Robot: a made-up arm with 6 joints.
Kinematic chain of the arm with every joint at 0, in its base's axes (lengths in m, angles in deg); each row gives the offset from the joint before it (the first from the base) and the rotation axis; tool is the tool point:
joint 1: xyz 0 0 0.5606 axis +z
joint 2: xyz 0 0 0 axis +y
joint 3: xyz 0 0 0.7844 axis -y
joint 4: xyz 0 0 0 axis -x
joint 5: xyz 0.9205 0 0 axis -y
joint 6: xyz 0 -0.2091 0 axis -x
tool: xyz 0 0 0
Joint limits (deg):
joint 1: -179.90..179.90
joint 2: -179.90..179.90
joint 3: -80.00..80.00
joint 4: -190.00..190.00
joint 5: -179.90..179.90
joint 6: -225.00..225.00
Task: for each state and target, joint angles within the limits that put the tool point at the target. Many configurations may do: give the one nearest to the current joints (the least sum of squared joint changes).
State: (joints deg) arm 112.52 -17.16 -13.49 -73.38 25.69 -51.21
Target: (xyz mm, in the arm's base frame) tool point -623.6 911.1 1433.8
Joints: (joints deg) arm 127.44 12.25 31.05 -73.65 25.69 -51.21
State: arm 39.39 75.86 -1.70 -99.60 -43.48 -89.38
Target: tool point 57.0 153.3 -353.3
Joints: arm 47.64 104.36 -13.60 -107.01 -43.48 -89.38
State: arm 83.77 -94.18 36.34 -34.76 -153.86 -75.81
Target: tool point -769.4 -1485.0 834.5
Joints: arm 56.49 -91.52 76.69 -31.44 -153.86 -75.81
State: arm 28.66 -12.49 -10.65 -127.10 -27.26 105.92
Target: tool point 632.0 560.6 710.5
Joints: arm 33.14 10.05 -21.27 -126.34 -27.26 105.92
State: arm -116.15 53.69 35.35 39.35 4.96 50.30
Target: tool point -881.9 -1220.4 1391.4
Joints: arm -120.78 56.55 71.85 50.45 4.96 50.30
